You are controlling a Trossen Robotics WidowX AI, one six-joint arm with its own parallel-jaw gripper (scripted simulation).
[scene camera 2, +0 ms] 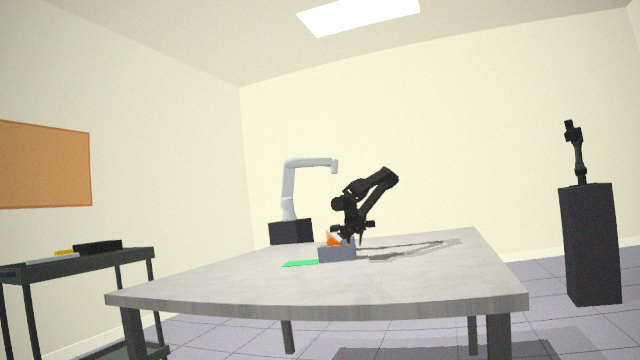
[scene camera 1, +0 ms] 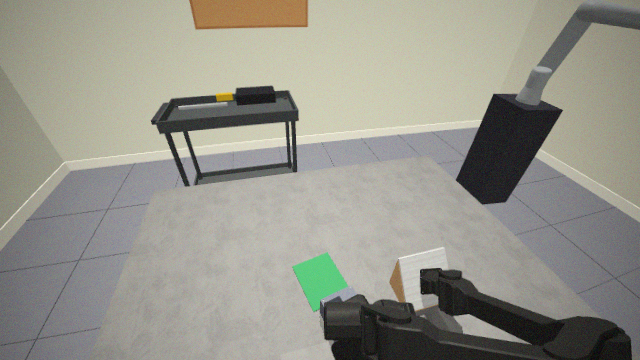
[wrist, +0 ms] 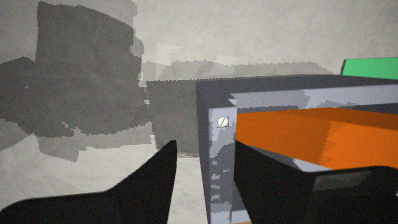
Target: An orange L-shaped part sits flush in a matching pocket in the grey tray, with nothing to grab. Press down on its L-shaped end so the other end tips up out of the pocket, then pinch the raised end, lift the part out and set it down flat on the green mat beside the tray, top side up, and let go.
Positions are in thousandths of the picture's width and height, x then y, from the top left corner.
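A green mat (scene camera 1: 499, 771) is 76 cm from the lens.
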